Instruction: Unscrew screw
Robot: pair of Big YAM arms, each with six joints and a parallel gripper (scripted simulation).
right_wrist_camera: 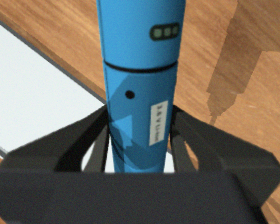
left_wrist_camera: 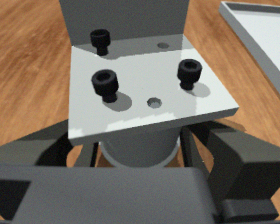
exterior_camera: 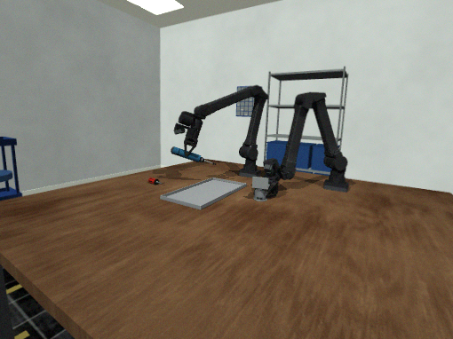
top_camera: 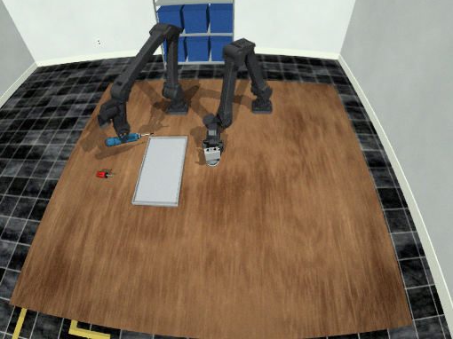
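Now: left hand 50 mm below the grey bracket. From my left hand the other things lie so: screw (50 mm above, 20 mm behind, 10 mm to the left); then flat grey tray (260 mm to the right, 50 mm ahead, 20 mm below); then small red-handled tool (560 mm to the right, 90 mm ahead, 10 mm below).
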